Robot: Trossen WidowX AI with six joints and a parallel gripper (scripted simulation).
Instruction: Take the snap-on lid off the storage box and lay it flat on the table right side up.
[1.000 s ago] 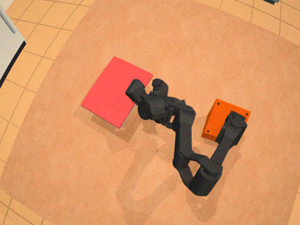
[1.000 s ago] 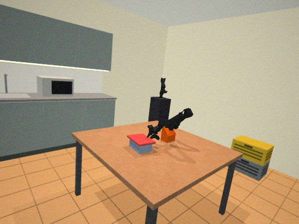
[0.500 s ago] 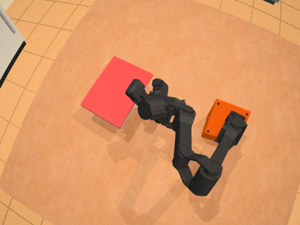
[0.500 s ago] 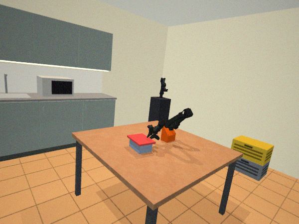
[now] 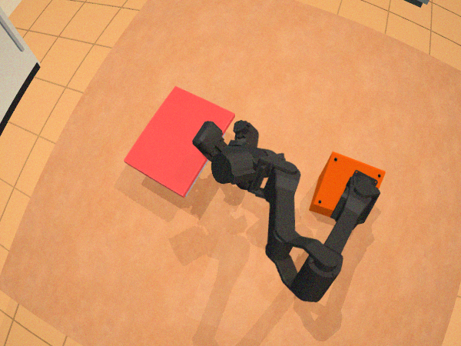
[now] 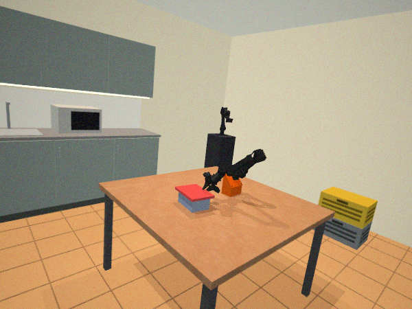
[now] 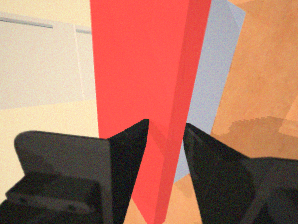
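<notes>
The red lid lies 70 mm ahead of my gripper tip and 10 mm to the right of it. The rest, counted from my gripper tip: storage box 70 mm ahead, 10 mm to the right, 40 mm below.
</notes>
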